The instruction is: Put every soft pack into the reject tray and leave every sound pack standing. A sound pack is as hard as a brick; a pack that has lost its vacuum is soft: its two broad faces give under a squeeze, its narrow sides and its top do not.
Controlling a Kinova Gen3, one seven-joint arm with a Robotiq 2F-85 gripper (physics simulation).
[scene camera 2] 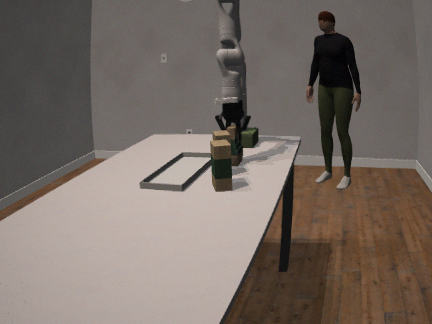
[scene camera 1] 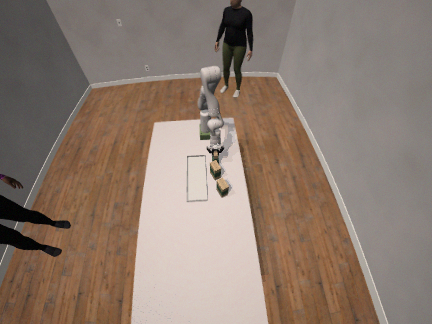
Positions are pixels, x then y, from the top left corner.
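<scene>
Reject tray [scene camera 2: 177,174] at 1.43 m from the lens.
</scene>
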